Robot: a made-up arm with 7 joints.
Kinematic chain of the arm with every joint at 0, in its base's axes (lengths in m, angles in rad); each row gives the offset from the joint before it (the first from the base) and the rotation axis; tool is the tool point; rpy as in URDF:
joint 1: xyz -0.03 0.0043 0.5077 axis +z
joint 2: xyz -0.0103 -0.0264 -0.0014 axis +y
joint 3: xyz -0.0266 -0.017 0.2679 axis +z
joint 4: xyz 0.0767 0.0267 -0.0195 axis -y
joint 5: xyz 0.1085 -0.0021 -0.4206 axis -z
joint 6: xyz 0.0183 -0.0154 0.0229 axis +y
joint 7: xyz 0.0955 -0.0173 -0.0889 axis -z
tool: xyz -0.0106 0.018 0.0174 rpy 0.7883 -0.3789 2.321
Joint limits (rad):
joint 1: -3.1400..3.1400
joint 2: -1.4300..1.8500
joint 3: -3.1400..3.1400
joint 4: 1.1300..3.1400
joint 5: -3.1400..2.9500
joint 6: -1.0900..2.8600
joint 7: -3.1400..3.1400
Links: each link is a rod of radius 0.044 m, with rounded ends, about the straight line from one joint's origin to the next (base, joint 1, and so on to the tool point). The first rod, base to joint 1, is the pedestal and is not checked.
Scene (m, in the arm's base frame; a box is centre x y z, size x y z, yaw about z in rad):
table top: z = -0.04
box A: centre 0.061 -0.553 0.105 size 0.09 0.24 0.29 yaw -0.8
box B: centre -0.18 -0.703 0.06 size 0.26 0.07 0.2 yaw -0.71
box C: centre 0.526 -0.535 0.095 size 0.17 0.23 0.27 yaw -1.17
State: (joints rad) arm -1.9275 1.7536 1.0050 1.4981 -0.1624 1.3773 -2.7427
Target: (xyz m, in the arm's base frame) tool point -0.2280 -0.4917 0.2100
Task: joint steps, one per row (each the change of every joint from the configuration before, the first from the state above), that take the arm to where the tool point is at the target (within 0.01 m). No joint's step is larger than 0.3 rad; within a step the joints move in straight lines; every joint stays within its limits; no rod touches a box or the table.
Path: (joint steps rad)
1: -0.1616 0.0482 -0.1558 -0.0892 -0.1490 0.2169 0.2466
2: -0.1615 0.0482 -0.1557 -0.0891 -0.1491 0.2169 0.2467
3: -0.1584 -0.2964 0.0204 0.1467 0.1457 -0.1118 -0.2187
4: -0.1584 -0.2964 0.0205 0.1468 0.1456 -0.1117 -0.2187

